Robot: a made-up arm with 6 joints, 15 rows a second.
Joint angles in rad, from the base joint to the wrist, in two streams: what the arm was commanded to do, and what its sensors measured. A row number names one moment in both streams.
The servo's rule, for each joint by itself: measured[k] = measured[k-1] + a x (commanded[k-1-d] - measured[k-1]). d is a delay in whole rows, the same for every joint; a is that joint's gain. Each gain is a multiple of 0.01, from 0.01 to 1. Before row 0 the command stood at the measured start. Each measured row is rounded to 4 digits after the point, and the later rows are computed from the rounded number. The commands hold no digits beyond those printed.
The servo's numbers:
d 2
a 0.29 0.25 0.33 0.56 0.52 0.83
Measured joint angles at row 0:
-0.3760, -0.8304, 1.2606, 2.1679, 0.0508, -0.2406
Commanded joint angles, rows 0 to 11:
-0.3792, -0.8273, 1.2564, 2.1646, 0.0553, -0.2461
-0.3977, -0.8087, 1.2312, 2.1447, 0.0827, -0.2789
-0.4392, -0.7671, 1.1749, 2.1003, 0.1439, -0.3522
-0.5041, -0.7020, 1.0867, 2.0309, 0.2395, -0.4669
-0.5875, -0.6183, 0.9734, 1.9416, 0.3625, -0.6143
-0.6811, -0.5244, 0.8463, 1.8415, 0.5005, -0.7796
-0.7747, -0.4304, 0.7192, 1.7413, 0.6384, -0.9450
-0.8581, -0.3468, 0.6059, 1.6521, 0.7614, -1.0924
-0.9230, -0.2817, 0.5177, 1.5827, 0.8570, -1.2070
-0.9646, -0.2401, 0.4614, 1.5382, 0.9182, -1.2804
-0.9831, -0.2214, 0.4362, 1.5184, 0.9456, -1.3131
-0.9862, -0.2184, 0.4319, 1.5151, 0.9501, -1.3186
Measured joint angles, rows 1 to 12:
-0.3760, -0.8304, 1.2606, 2.1679, 0.0508, -0.2406
-0.3760, -0.8304, 1.2606, 2.1679, 0.0508, -0.2406
-0.3769, -0.8296, 1.2592, 2.1661, 0.0531, -0.2452
-0.3829, -0.8244, 1.2500, 2.1541, 0.0685, -0.2732
-0.3992, -0.8101, 1.2252, 2.1240, 0.1077, -0.3388
-0.4296, -0.7831, 1.1795, 2.0719, 0.1762, -0.4451
-0.4754, -0.7419, 1.1115, 1.9989, 0.2731, -0.5855
-0.5351, -0.6875, 1.0240, 1.9108, 0.3913, -0.7466
-0.6046, -0.6232, 0.9234, 1.8159, 0.5198, -0.9113
-0.6781, -0.5541, 0.8186, 1.7242, 0.6454, -1.0616
-0.7491, -0.4860, 0.7193, 1.6450, 0.7554, -1.1823
-0.8116, -0.4245, 0.6342, 1.5852, 0.8401, -1.2637

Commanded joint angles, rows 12 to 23:
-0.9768, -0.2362, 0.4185, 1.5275, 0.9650, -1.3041
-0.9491, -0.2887, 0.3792, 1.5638, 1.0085, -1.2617
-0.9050, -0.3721, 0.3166, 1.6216, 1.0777, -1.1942
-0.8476, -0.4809, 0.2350, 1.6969, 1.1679, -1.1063
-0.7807, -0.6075, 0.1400, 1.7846, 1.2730, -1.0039
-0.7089, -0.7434, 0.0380, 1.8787, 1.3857, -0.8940
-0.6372, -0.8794, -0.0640, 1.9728, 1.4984, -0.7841
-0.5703, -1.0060, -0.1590, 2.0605, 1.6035, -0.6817
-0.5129, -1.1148, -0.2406, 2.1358, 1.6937, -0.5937
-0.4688, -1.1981, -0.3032, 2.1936, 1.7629, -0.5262
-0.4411, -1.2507, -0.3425, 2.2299, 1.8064, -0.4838
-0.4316, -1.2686, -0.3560, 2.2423, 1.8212, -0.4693
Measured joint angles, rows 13 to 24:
-0.8613, -0.3737, 0.5689, 1.5478, 0.8950, -1.3047
-0.8975, -0.3349, 0.5237, 1.5295, 0.9237, -1.3162
-0.9205, -0.3102, 0.4890, 1.5284, 0.9452, -1.3062
-0.9288, -0.3048, 0.4528, 1.5482, 0.9781, -1.2693
-0.9219, -0.3216, 0.4079, 1.5893, 1.0299, -1.2070
-0.9004, -0.3614, 0.3508, 1.6496, 1.1017, -1.1234
-0.8657, -0.4229, 0.2812, 1.7252, 1.1908, -1.0242
-0.8202, -0.5030, 0.2009, 1.8112, 1.2921, -0.9161
-0.7671, -0.5971, 0.1135, 1.9017, 1.3994, -0.8065
-0.7100, -0.6993, 0.0236, 1.9906, 1.5055, -0.7029
-0.6528, -0.8032, -0.0636, 2.0719, 1.6034, -0.6123
-0.5994, -0.9019, -0.1427, 2.1401, 1.6863, -0.5408

